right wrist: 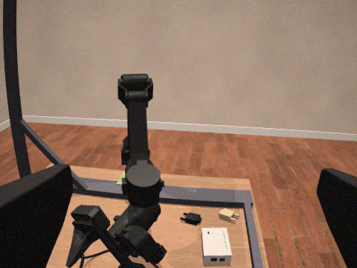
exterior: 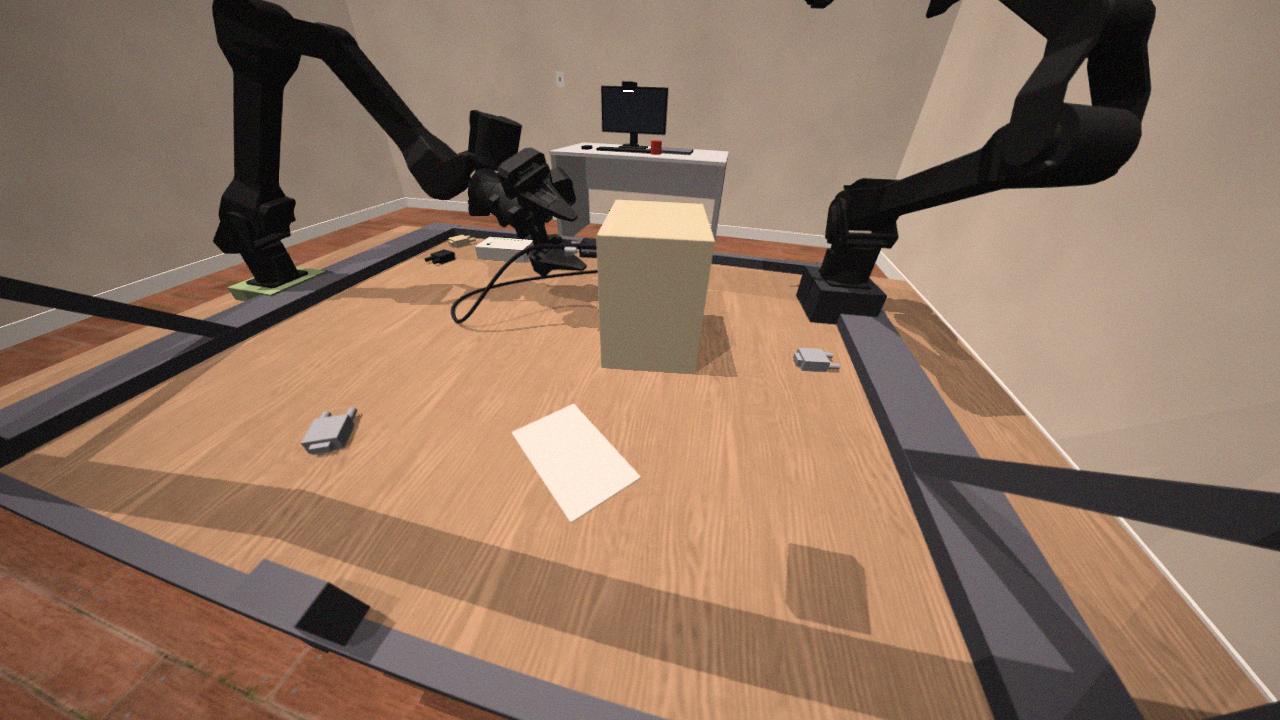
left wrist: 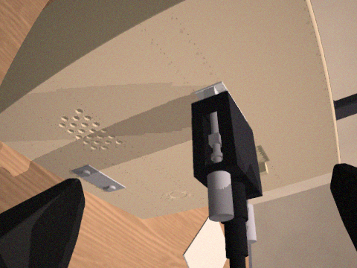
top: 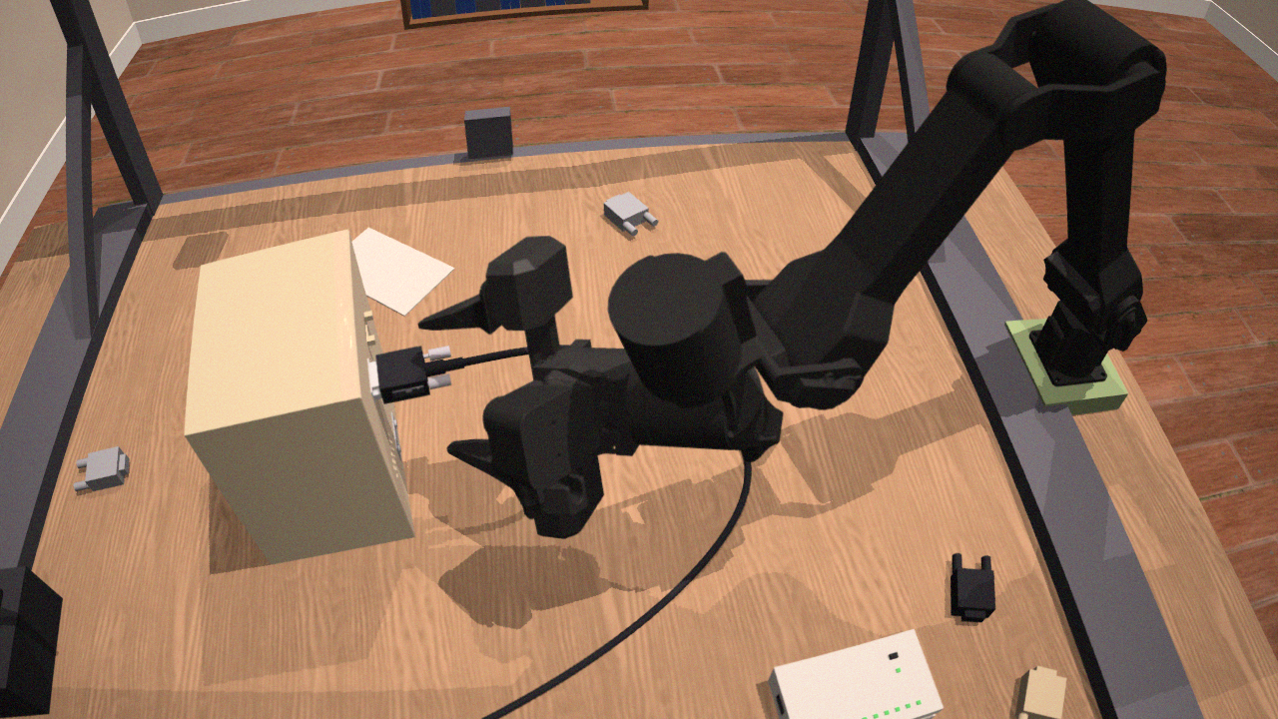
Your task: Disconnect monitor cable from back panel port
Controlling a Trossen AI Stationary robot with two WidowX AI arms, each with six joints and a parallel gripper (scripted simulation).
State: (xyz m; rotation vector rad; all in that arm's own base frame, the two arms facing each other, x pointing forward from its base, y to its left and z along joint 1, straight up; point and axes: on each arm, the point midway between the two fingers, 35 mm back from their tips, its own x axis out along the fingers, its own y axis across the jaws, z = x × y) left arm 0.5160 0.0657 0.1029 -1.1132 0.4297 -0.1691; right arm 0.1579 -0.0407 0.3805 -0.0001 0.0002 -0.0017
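My left hand is 40 mm to the left of the black monitor plug, 30 mm past it and 10 mm above it. The rest, counted from my left hand: white device (250 mm ahead, 180 mm to the left, 110 mm below); white sheet (280 mm behind, 130 mm below, 50 mm to the right); beige box (130 mm to the right, 60 mm behind, 40 mm below).
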